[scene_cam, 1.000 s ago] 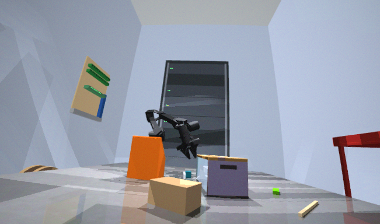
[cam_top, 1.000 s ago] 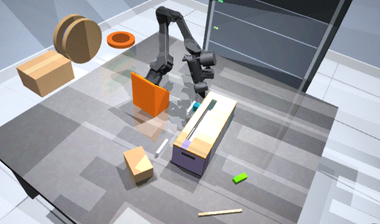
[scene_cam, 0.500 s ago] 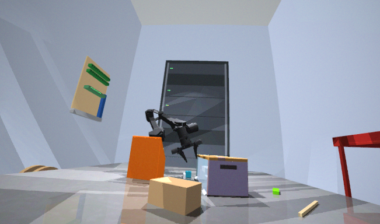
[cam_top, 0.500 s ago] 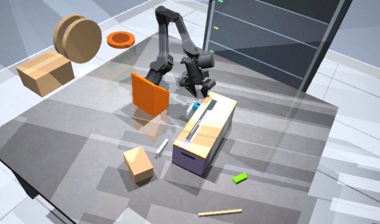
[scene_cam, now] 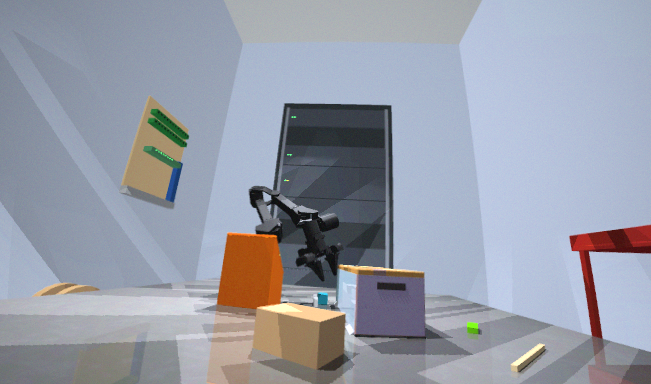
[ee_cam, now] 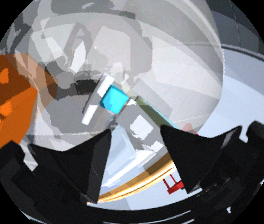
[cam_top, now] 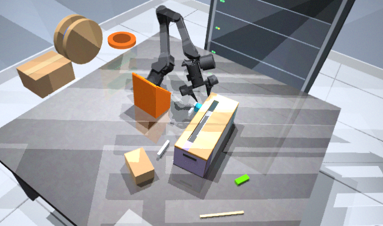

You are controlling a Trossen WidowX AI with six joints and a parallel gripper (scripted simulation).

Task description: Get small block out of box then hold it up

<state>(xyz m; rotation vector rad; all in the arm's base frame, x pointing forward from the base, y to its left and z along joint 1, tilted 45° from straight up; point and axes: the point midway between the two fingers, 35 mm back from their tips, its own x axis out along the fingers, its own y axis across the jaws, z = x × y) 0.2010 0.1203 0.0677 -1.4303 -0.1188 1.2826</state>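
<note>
Right now the teal block is 7 cm below my gripper tip and 2 cm behind it. From my gripper tip the other things lie so: wooden stick: 40 cm to the right, 39 cm ahead, 8 cm below; long box: 15 cm to the right, 9 cm ahead, 2 cm below.
</note>
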